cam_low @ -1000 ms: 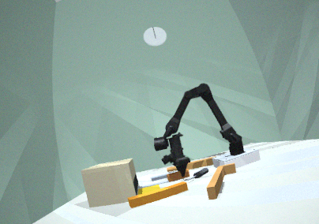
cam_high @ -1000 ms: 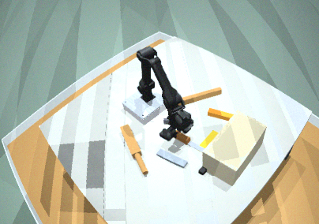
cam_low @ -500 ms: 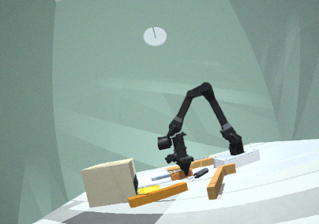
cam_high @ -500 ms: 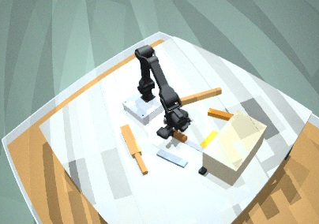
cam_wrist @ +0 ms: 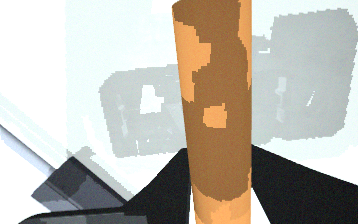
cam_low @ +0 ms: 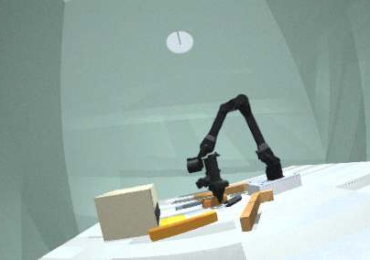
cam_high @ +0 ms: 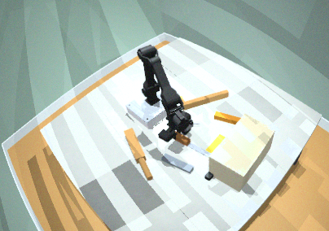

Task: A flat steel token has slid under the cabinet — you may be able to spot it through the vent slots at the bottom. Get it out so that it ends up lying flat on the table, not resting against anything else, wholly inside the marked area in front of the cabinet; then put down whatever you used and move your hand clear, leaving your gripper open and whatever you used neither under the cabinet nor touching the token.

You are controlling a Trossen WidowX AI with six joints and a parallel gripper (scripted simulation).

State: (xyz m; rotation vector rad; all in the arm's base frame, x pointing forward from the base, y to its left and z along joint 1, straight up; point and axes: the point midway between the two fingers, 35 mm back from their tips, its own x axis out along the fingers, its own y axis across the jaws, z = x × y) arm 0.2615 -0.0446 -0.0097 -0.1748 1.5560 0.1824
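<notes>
Right now the grey flat bar is 13 cm ahead of my gripper tip and 10 cm to the right of it. The rest, counted from my gripper tip: orange paddle (2 cm behind, 21 cm to the right, 1 cm above); orange bar (13 cm ahead, 29 cm to the left, 1 cm above).
</notes>
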